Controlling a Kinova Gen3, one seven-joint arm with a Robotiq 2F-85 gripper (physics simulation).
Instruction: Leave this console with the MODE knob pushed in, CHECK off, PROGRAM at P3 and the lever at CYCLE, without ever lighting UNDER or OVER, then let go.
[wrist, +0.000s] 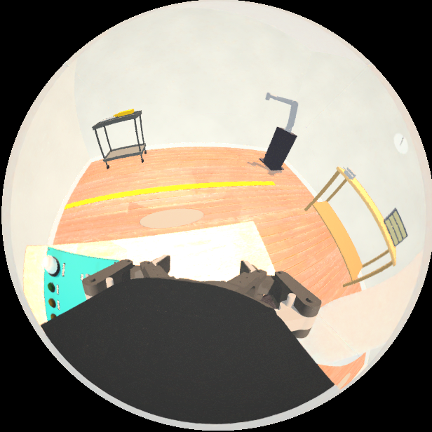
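The teal console (72, 292) shows in part at the lower left of the wrist view; the gripper's left side and the black camera-side body cover the rest. A white round dome (51, 265) sits at its far corner, with a dark green round lamp (51, 287) and a brown one (52, 303) in a row beside it. Their labels are too small to read. The MODE knob, CHECK, PROGRAM and the lever do not show, so their settings cannot be told. My gripper (204, 266) is open and empty, to the right of the visible part of the console.
The pale table top (215, 245) lies beyond and under the fingers. Farther off are a dark wheeled cart (118, 119) with a yellow item, a black pedestal (281, 148) with a grey arm, and a wooden bench (337, 240) at the right. A yellow line (200, 187) crosses the floor.
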